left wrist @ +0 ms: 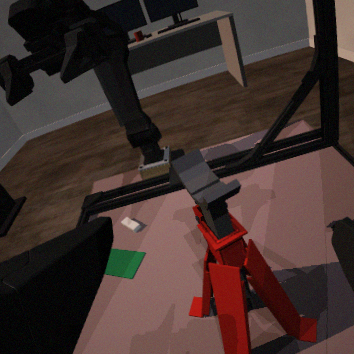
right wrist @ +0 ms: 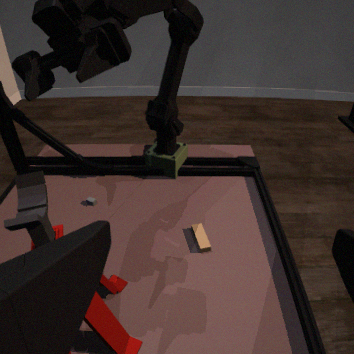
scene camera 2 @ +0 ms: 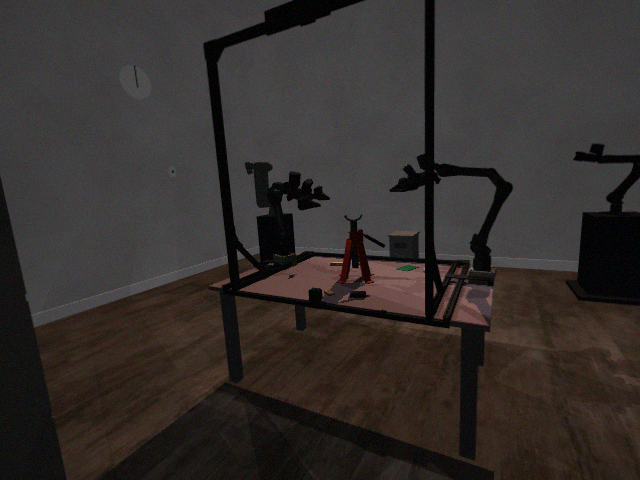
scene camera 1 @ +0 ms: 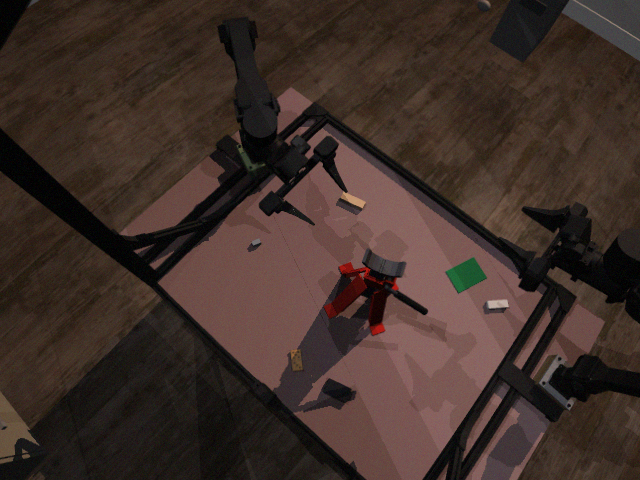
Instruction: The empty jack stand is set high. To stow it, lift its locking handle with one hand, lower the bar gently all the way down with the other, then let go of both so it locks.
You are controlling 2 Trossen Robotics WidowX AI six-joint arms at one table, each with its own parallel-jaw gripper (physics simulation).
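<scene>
The red jack stand [scene camera 1: 347,295] [scene camera 2: 347,260] [left wrist: 229,295] stands upright on the table, with its bar [scene camera 2: 353,226] [left wrist: 216,220] raised and a grey curved saddle [scene camera 1: 383,264] [scene camera 2: 353,219] [left wrist: 197,172] [right wrist: 32,192] on top. Its black handle [scene camera 1: 408,299] [scene camera 2: 374,240] slopes down and outward to the right in both scene views; the left wrist view does not show it clearly. My left gripper [scene camera 1: 329,207] [scene camera 2: 323,201] is open and empty, up and left of the stand, apart from it. My right gripper [scene camera 1: 511,223] is open and empty, high to the right, apart from the handle.
A tan block [scene camera 1: 352,200] [right wrist: 201,237], a green square [scene camera 1: 466,274] [left wrist: 125,263], a white block [scene camera 1: 497,304] [left wrist: 131,223], a dark block [scene camera 1: 338,390], a spotted yellow piece [scene camera 1: 296,360] and a small grey piece [scene camera 1: 255,242] [right wrist: 91,201] lie around the stand. A black frame [scene camera 2: 429,103] rises around the table.
</scene>
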